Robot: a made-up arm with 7 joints.
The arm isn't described. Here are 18 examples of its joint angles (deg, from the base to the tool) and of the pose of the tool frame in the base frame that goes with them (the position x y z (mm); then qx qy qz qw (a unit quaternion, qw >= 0)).
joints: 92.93 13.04 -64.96 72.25 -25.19 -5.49 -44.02
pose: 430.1 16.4 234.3 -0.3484 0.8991 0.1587 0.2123
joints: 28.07 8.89 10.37 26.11 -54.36 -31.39 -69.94
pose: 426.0 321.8 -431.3 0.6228 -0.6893 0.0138 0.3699
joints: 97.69 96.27 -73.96 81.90 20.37 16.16 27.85
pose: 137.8 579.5 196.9 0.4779 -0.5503 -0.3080 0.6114
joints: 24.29 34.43 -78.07 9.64 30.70 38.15 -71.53
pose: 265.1 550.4 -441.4 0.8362 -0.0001 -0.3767 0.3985
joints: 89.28 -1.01 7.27 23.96 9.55 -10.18 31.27
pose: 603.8 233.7 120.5 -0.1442 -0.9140 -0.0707 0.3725
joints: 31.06 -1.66 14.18 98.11 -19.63 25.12 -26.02
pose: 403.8 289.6 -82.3 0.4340 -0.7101 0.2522 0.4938
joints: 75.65 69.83 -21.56 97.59 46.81 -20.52 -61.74
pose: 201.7 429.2 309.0 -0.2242 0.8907 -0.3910 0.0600
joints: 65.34 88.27 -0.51 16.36 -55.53 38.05 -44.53
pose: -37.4 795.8 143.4 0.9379 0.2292 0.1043 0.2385
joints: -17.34 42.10 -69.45 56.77 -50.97 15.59 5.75
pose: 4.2 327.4 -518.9 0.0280 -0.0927 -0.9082 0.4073
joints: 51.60 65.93 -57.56 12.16 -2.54 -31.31 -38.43
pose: 252.2 746.3 -66.0 0.7480 -0.4676 -0.2844 0.3755
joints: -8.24 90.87 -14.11 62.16 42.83 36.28 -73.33
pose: 275.0 680.5 -21.0 0.9265 -0.1316 -0.0385 0.3505
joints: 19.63 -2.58 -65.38 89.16 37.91 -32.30 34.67
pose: 302.3 -98.8 -252.3 -0.6363 -0.7084 -0.2098 0.2220
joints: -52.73 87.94 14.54 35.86 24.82 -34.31 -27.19
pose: 189.0 757.7 -72.6 0.6569 -0.4439 -0.3517 0.4977
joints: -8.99 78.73 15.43 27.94 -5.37 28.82 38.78
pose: 120.1 777.6 -3.0 0.4413 -0.0399 -0.0511 0.8950
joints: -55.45 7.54 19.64 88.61 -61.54 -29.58 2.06
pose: -70.1 343.8 -412.1 0.2018 -0.4317 -0.5774 0.6629
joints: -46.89 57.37 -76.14 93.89 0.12 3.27 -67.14
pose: -188.8 271.0 -389.5 0.1648 -0.3744 -0.4949 0.7666
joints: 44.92 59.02 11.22 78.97 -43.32 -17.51 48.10
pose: 248.7 536.7 184.7 0.5841 -0.4568 -0.5467 0.3890
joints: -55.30 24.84 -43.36 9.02 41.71 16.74 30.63
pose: -431.3 475.8 -369.6 -0.0354 0.4780 -0.0249 0.8773
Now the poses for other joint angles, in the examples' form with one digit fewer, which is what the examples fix.
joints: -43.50 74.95 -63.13 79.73 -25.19 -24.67 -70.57
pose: -71 450 -380 0.132 -0.568 -0.578 0.571
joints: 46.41 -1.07 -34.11 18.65 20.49 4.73 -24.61
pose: 531 158 -351 0.258 -0.549 -0.053 0.793
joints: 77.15 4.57 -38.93 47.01 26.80 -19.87 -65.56
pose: 589 117 114 0.211 -0.845 0.380 0.311
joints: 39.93 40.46 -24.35 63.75 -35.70 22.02 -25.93
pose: 462 425 -86 0.731 -0.518 -0.261 0.359
